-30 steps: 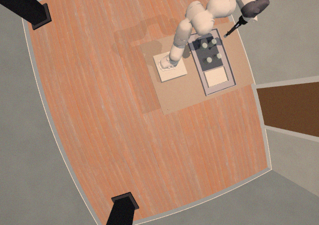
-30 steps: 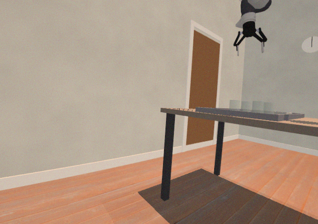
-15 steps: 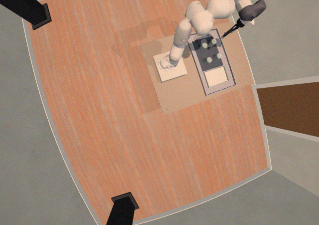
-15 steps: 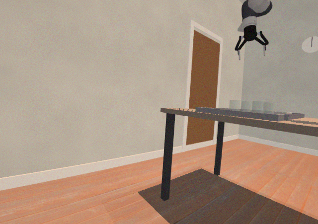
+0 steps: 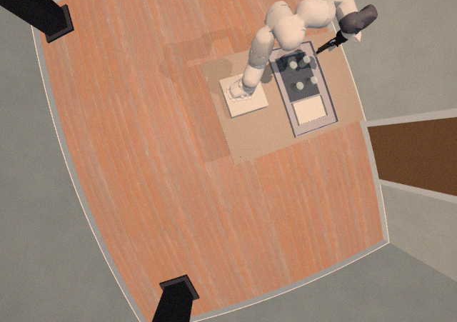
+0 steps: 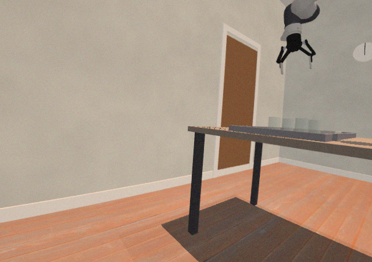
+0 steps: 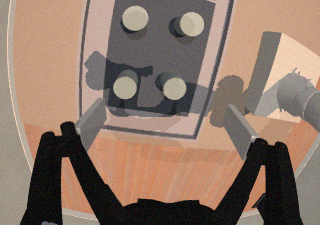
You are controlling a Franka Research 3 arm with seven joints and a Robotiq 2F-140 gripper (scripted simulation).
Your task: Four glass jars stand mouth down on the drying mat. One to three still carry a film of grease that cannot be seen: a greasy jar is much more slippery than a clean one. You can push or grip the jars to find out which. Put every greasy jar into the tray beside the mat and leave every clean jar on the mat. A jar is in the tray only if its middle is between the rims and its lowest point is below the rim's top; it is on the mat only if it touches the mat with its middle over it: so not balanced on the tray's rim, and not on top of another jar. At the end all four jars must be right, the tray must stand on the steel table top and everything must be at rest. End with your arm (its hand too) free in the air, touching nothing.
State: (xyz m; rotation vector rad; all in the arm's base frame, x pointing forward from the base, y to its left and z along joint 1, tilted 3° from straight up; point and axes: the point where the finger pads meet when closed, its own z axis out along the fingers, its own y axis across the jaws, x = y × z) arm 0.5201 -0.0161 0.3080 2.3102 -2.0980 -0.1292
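The grey drying mat is 1 cm behind my hand, 2 cm to the right of it and 37 cm below it. Also, from my hand: tray: 3 cm behind, 34 cm to the right, 36 cm below.
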